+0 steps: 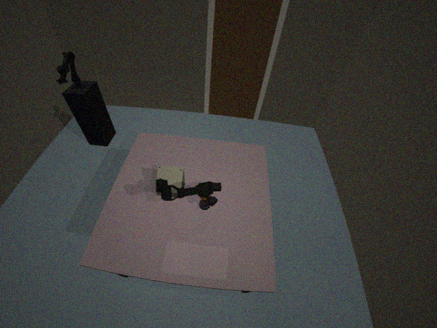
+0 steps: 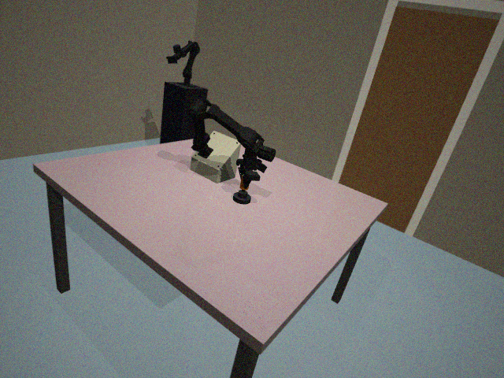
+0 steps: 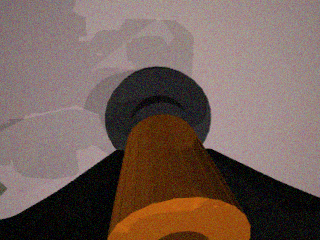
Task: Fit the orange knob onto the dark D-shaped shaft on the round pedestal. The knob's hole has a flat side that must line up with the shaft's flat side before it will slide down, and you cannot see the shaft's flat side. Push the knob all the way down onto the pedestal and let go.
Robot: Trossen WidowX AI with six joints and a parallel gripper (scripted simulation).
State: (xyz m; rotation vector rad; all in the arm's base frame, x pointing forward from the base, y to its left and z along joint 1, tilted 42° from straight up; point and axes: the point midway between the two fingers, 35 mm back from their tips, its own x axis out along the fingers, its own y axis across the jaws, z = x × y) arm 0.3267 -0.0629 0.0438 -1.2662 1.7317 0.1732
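Now: the orange knob 20 mm above my gripper tip. The rest, counted from my gripper tip: dark round pedestal 40 mm below.
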